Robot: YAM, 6 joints.
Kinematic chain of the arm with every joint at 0, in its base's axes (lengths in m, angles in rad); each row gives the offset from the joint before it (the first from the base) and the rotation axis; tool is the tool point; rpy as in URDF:
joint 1: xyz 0 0 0.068 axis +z
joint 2: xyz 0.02 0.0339 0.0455 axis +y
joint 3: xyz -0.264 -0.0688 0 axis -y
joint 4: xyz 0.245 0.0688 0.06 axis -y
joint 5: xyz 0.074 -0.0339 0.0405 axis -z
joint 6: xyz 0.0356 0 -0.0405 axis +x
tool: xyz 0 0 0 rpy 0 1.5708 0
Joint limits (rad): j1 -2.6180..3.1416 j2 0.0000..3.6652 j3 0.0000..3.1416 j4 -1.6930..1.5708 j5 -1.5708..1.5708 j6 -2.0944..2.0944
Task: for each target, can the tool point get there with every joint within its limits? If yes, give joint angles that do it. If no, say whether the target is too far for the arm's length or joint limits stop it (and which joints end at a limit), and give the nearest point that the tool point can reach.
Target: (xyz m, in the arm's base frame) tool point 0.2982 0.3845 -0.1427
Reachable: yes | joints 0.9132 3.1160 2.2220 -0.6543 0.0288 -1.6130
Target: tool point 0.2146 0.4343 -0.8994
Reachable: no: too far | nearest point 0.1516 0.3068 -0.3680 | short by 0.550 m
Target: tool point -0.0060 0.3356 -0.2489
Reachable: yes | joints 1.6754 3.2278 1.6503 -0.0672 0.9565 0.7441
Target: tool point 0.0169 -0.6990 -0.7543
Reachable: no: too far | nearest point 0.0106 -0.4375 -0.3271 | short by 0.501 m
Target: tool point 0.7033 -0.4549 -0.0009
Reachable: no: too far | nearest point 0.5372 -0.3475 0.0268 | short by 0.200 m
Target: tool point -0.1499 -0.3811 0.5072
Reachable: yes | joints 1.1755 0.7272 2.5700 1.3145 0.2387 1.5961
